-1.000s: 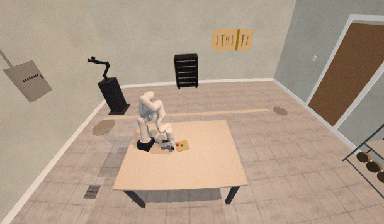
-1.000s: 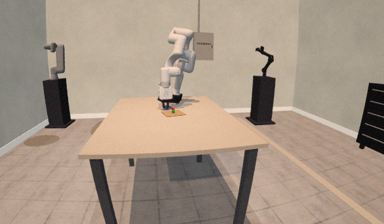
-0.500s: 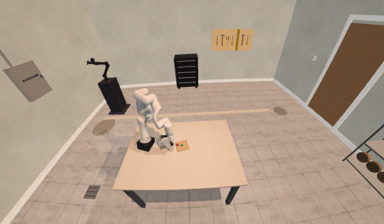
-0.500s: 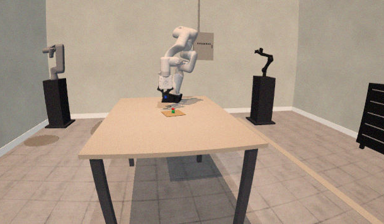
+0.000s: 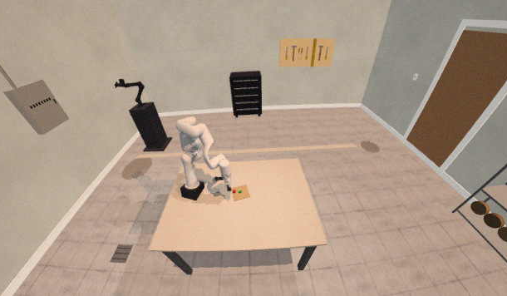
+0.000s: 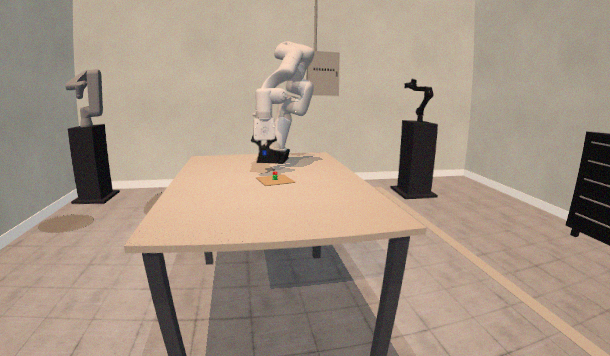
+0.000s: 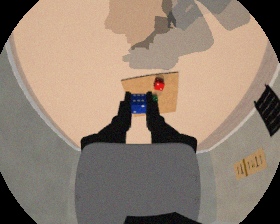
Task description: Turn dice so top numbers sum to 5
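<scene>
The green die is 110 mm below my hand, 80 mm ahead of it and 50 mm to the left of it. The rest, counted from my hand: red die 110 mm below, 50 mm to the left, 30 mm ahead; then blue die 10 mm below; then brown mat 120 mm below, 80 mm ahead, 50 mm to the left.
</scene>
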